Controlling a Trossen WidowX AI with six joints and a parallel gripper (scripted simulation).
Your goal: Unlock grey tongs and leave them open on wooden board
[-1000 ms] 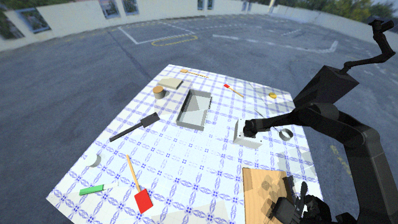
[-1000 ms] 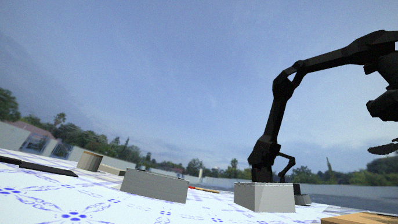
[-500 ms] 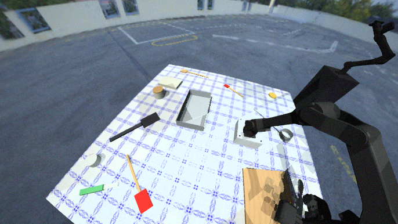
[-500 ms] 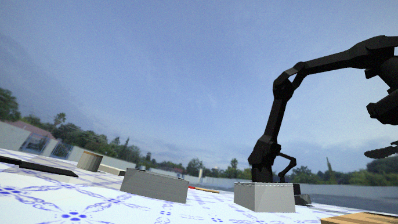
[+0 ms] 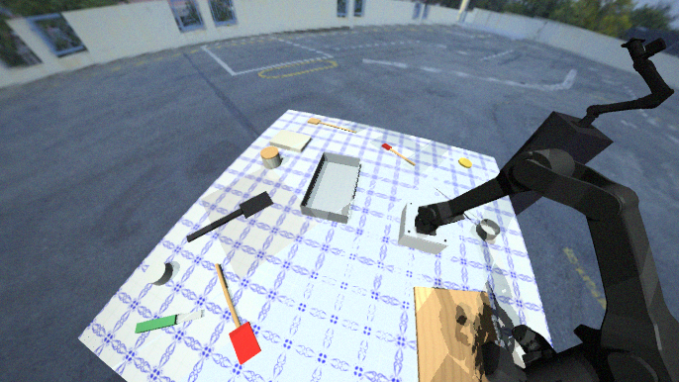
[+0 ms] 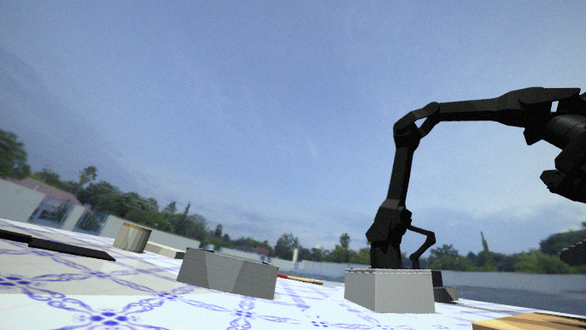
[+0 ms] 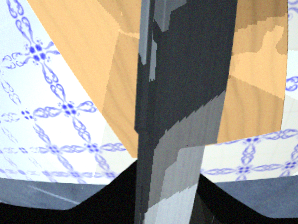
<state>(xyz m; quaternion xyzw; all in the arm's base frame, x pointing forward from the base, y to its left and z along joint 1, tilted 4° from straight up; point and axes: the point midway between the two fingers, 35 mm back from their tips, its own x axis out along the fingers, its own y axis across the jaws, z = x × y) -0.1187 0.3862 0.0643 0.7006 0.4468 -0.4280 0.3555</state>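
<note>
My gripper tip is now 12 cm above the wooden board, 5 cm to the left of it and 1 cm past it. From my gripper tip the other things lie so: black spatula 77 cm ahead, 33 cm to the right, 13 cm below; then grey roasting tin 54 cm to the right, 45 cm ahead, 10 cm below; then red spatula 60 cm ahead, 13 cm below, 3 cm to the right.
</note>
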